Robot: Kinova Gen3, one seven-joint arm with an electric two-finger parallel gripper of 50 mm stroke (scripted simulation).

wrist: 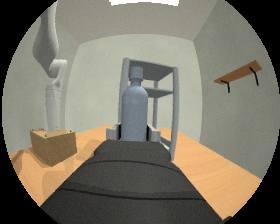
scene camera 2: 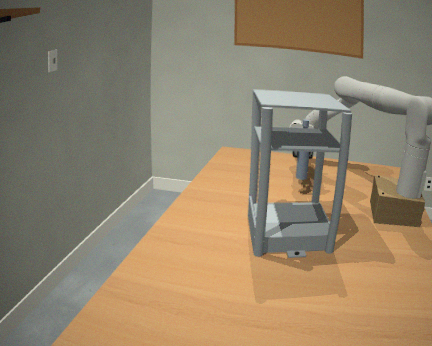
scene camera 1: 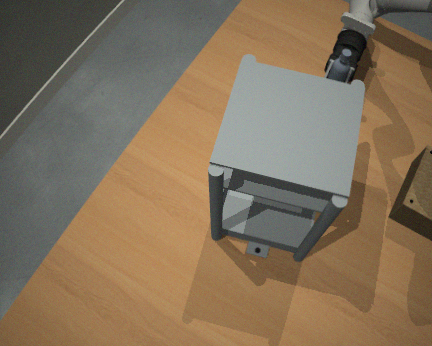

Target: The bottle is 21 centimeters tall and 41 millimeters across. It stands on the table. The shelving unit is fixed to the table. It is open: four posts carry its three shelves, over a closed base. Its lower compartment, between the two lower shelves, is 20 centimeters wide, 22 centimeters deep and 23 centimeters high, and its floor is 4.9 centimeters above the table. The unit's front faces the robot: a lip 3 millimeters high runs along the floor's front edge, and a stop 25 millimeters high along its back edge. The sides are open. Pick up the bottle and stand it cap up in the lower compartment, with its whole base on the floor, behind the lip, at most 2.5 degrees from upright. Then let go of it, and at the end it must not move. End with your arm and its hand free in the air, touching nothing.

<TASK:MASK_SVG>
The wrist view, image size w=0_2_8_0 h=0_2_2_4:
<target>my gripper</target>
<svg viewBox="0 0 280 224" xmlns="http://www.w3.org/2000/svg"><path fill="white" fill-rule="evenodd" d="M40 206L47 215L59 224L218 224L223 220L180 168L171 162L170 152L160 143L161 130L156 130L150 124L147 124L146 140L149 142L121 141L121 123L117 123L113 127L107 127L106 140L95 149L95 156L83 162Z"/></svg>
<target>grey bottle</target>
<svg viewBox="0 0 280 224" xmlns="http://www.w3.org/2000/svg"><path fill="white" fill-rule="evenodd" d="M134 66L130 68L130 86L125 89L122 95L121 141L146 142L148 94L141 87L143 68Z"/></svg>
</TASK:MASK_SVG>
